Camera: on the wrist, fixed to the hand. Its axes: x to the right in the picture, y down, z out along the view.
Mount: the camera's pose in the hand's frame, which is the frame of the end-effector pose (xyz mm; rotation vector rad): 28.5 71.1 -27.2 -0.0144 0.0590 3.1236
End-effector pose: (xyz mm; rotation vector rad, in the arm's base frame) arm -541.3 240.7 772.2 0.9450 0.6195 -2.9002
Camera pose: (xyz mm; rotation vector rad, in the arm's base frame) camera -538.8 188.3 710.1 0.4489 -0.6088 0.0268
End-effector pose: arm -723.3 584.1 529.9 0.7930 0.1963 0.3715
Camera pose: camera -723.4 658.9 561.8 -0.2573 1.0396 -2.5832
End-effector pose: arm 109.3 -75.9 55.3 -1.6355 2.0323 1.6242
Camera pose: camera 58.5 -123.7 97.0 -1.5339 -1.2720 -0.0757
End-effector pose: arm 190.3 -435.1 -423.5 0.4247 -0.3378 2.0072
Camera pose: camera 110.6 -433.1 -439.4 0.3329 0.3647 -1.0978
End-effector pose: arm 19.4 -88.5 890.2 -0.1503 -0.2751 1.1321
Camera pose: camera -23.3 -32.2 849.9 0.3453 -0.1986 -1.9978
